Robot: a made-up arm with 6 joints.
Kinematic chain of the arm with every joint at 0, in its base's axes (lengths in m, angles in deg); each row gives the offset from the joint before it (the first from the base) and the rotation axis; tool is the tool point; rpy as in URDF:
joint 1: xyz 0 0 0.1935 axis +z
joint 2: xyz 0 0 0 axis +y
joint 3: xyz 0.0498 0 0.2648 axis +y
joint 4: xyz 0.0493 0 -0.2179 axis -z
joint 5: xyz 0 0 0 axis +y
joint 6: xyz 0.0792 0 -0.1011 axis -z
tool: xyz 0 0 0 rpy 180 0 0
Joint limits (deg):
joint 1: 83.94..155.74
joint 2: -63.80..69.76
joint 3: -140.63..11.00
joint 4: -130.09..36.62
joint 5: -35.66..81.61
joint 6: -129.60..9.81
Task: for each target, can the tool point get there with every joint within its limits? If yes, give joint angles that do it. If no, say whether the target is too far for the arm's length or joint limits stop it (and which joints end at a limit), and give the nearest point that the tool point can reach.
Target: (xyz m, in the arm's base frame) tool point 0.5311 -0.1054 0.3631
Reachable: no: joint limits stop it (at a limit: joint 1, joint 2, joint 3, joint 5) | nearest point 0.4474 -0.1385 0.5208 | short by 0.182 m
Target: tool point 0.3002 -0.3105 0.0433
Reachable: no: joint limits stop it (at a limit: joint 1, joint 2, joint 3, joint 5) | nearest point 0.0835 -0.0400 0.1252 | short by 0.356 m
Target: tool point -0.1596 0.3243 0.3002
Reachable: yes | joints 98.68 10.66 -63.76 -98.66 -20.96 -64.21
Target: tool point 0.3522 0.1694 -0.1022
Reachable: no: joint limits stop it (at a limit: joint 1, joint 2, joint 5) | nearest point 0.1102 0.2004 -0.0720 | short by 0.246 m
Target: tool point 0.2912 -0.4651 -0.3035
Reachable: no: too far | nearest point 0.0582 -0.0071 0.0312 | short by 0.613 m
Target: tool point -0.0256 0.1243 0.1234
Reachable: yes | joints 101.36 0.70 -10.46 1.03 53.04 -85.03
